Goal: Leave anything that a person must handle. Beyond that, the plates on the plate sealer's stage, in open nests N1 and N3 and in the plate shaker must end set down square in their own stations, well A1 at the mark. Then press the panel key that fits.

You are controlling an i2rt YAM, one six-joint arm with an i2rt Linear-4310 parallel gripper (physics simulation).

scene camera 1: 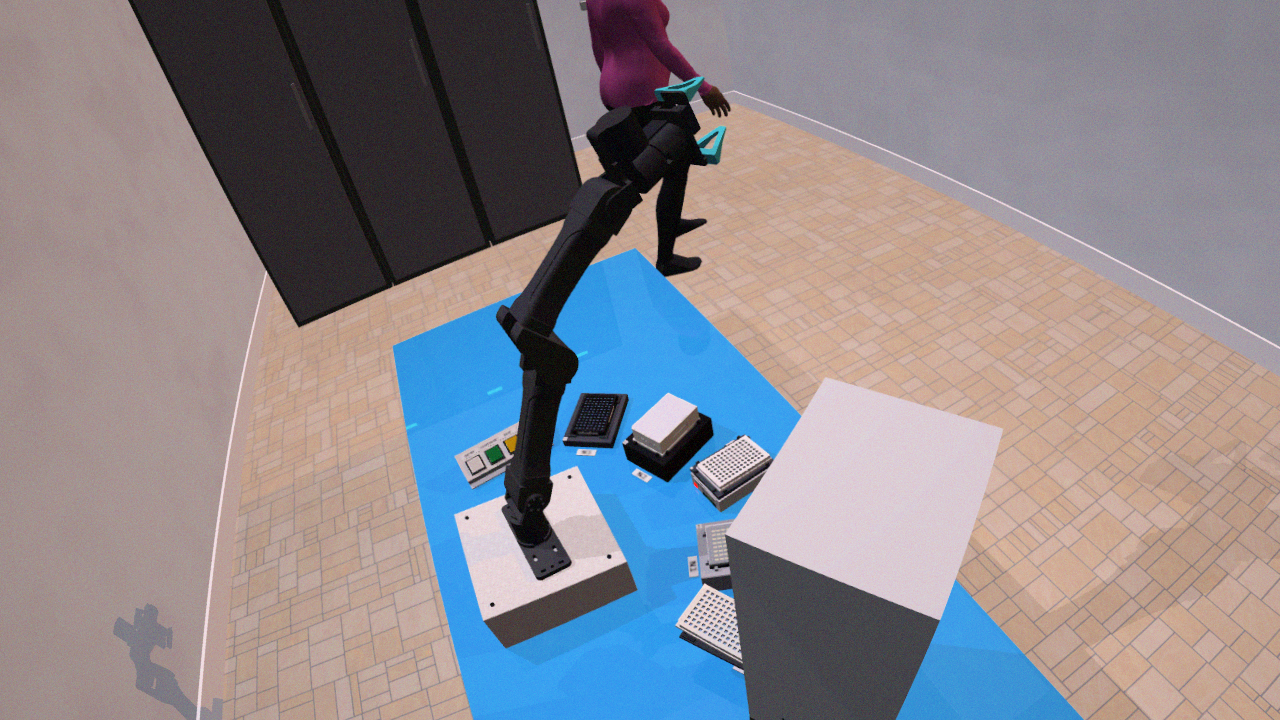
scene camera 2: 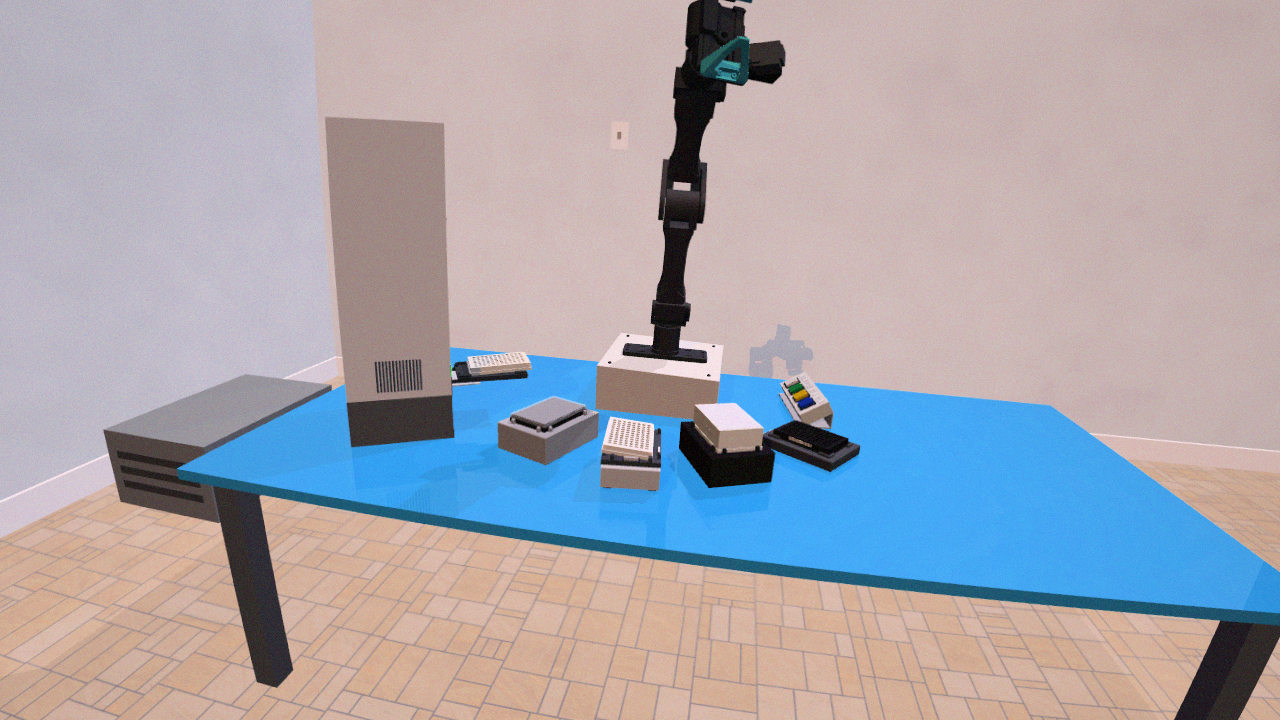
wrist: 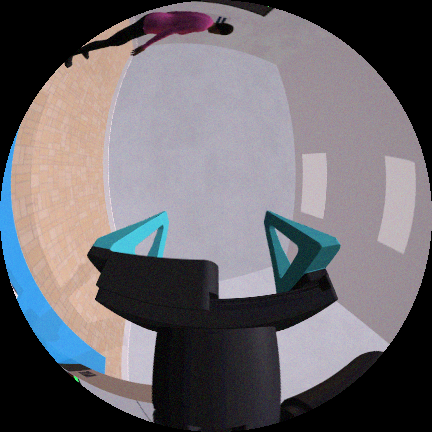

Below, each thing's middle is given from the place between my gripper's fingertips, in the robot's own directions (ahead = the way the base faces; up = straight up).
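Labels:
That button box (scene camera 1: pixel 486 460) is a long way to the left of my hand and a long way behind it, and it's well below it too.

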